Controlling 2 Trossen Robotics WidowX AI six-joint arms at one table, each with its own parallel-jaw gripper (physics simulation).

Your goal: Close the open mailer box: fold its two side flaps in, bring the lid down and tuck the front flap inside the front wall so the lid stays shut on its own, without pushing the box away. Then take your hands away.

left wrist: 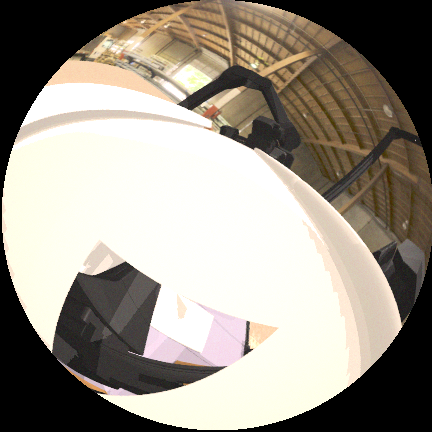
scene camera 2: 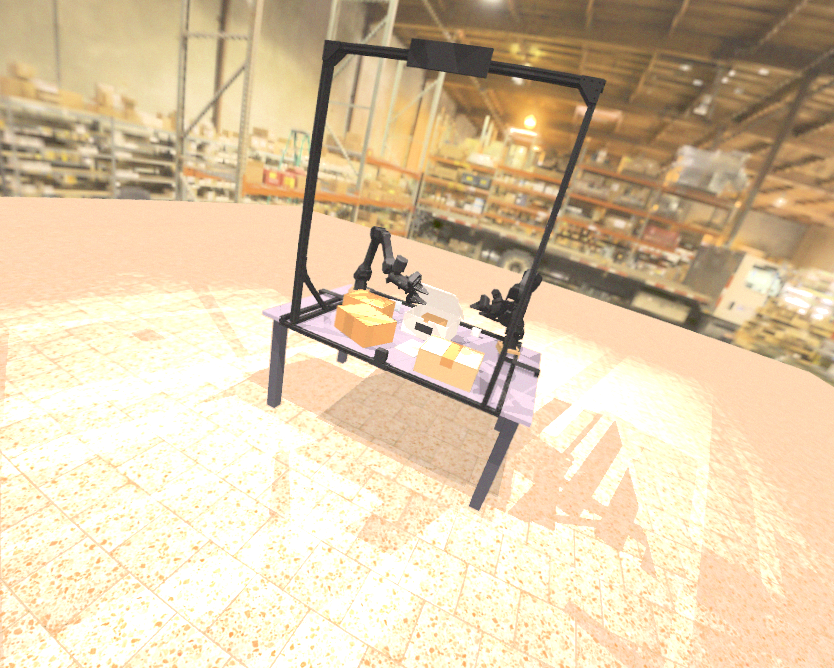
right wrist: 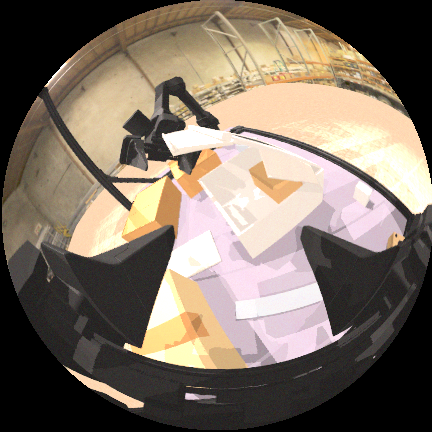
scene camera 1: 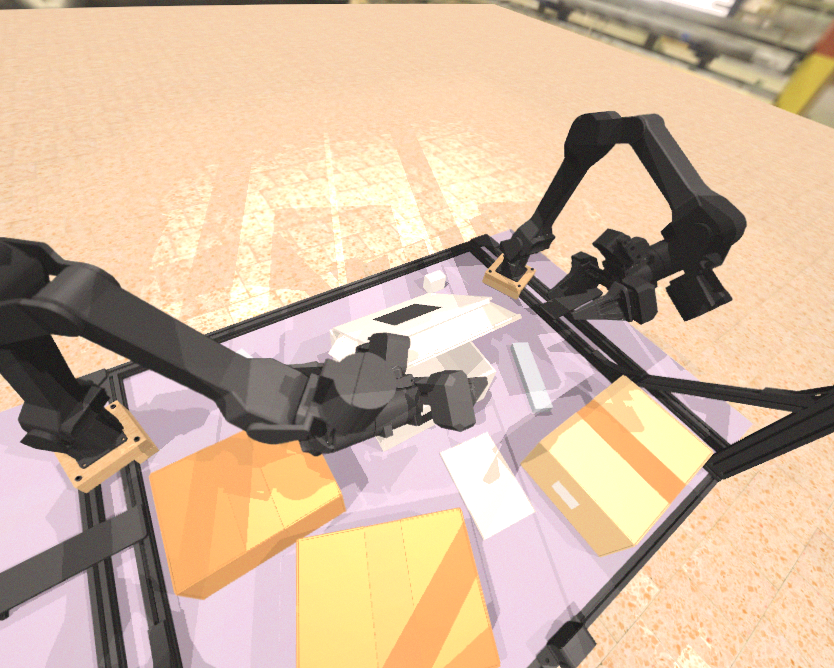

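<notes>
The white mailer box stands in the middle of the purple table top. It is open, and an orange item shows inside. Its lid, with a black label, hangs tilted over the rear of the box. My left gripper is open and empty, right at the box's near side. A white panel of the box fills the left wrist view. My right gripper is open and empty, raised at the table's right edge, clear of the box.
Three orange cardboard boxes lie at the near side. A flat white card, a white strip and a small white block lie around the mailer. A black frame borders the table.
</notes>
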